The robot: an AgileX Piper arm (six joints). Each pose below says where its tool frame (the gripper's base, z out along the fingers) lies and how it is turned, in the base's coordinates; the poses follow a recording.
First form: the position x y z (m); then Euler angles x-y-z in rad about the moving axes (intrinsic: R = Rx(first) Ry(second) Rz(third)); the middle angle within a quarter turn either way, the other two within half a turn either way.
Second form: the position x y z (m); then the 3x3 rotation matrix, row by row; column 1 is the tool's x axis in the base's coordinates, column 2 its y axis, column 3 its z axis. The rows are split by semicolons. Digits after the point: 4 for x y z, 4 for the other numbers.
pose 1, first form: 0.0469 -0.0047 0.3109 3.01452 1.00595 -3.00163
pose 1, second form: 0.0469 -0.0047 0.3109; -0.5301 0.0747 0.8447; 0.0324 0.9972 -0.0678; -0.8473 -0.0086 -0.5310
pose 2, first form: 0.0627 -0.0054 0.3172 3.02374 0.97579 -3.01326
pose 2, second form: 0.0627 -0.0054 0.3172; -0.5559 0.0717 0.8281; 0.0305 0.9974 -0.0659; -0.8307 -0.0114 -0.5566
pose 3, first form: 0.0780 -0.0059 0.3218 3.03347 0.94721 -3.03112
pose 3, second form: 0.0780 -0.0059 0.3218; -0.5804 0.0644 0.8118; 0.0225 0.9978 -0.0630; -0.8140 -0.0183 -0.5805
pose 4, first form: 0.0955 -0.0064 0.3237 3.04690 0.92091 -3.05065
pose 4, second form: 0.0955 -0.0064 0.3237; -0.6026 0.0550 0.7962; 0.0154 0.9982 -0.0572; -0.7979 -0.0222 -0.6024
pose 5, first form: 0.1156 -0.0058 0.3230 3.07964 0.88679 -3.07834
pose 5, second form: 0.1156 -0.0058 0.3230; -0.6306 0.0399 0.7750; 0.0152 0.9991 -0.0391; -0.7759 -0.0129 -0.6307
